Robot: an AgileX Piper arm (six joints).
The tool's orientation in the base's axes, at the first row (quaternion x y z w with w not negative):
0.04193, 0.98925, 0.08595, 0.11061
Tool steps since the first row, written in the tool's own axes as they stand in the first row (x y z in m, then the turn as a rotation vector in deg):
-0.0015, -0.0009, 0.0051, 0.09, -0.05, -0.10
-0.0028, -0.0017, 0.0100, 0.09, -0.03, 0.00
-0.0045, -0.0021, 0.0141, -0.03, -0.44, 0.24
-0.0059, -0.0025, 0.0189, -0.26, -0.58, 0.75
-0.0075, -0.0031, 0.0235, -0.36, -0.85, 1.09
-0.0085, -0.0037, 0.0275, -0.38, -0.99, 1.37
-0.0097, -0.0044, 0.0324, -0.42, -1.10, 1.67
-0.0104, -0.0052, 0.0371, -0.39, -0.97, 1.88
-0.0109, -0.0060, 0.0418, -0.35, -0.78, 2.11
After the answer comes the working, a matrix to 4 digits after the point.
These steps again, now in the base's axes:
0.0026, -0.0002, -0.0047, -0.11, -0.06, 0.07
0.0049, -0.0003, -0.0093, -0.09, -0.02, -0.02
0.0074, -0.0003, -0.0130, 0.06, -0.40, -0.30
0.0098, 0.0000, -0.0174, 0.39, -0.48, -0.77
0.0124, 0.0000, -0.0215, 0.54, -0.70, -1.12
0.0142, -0.0001, -0.0253, 0.62, -0.79, -1.41
0.0165, -0.0001, -0.0299, 0.72, -0.85, -1.71
0.0182, -0.0002, -0.0344, 0.74, -0.69, -1.90
0.0197, -0.0003, -0.0389, 0.77, -0.46, -2.09

The tool's axes in the first row as the columns of a matrix, in the base's axes (rounded; the answer above uses it unrounded):
-0.9720, 0.0639, 0.2261
0.1020, 0.9817, 0.1608
-0.2116, 0.1793, -0.9608

